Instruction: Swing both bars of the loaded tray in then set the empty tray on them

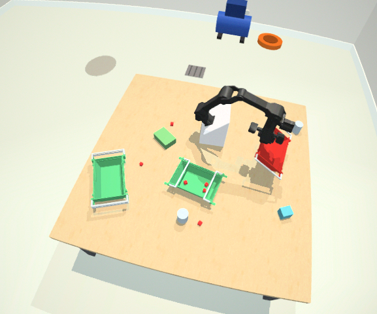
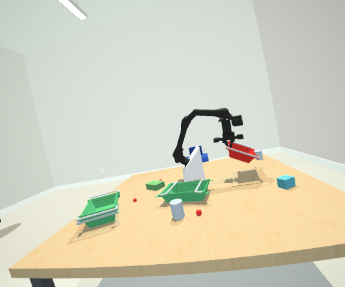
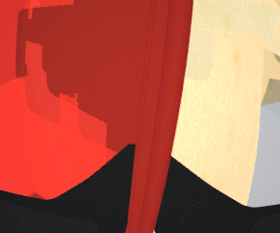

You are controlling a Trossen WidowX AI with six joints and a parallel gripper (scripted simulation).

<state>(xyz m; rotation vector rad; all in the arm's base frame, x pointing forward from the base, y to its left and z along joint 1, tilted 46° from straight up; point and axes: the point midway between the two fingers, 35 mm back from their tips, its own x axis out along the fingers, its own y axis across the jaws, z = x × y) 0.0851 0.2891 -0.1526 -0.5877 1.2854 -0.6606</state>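
Right now my gripper tip is 10 mm short of the red tray and 70 mm to the right of it. From my gripper tip the other things lie so: cyan cube 300 mm ahead, 210 mm to the left, 140 mm below; then flat green block 40 mm ahead, 550 mm to the right, 140 mm below.
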